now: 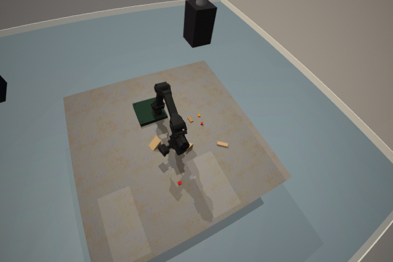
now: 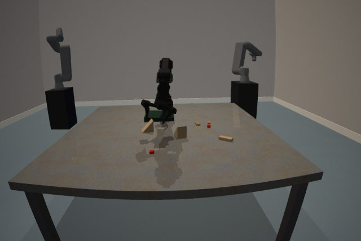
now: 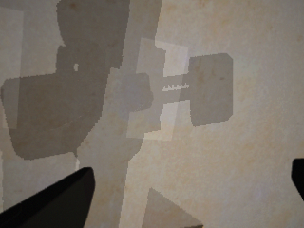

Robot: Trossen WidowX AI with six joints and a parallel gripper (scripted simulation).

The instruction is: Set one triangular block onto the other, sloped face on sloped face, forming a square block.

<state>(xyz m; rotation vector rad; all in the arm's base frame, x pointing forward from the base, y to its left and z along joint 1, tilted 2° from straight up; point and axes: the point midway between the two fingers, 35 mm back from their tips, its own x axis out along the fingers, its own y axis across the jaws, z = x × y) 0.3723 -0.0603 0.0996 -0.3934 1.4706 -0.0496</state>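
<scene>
Right now my gripper tip is 2 cm past the triangular block, 14 cm to the right of it and 8 cm above it. Round my gripper tip: orange cube (23 cm behind, 35 cm to the left, 9 cm below); tan plank (6 cm ahead, 38 cm to the left, 9 cm below).
</scene>
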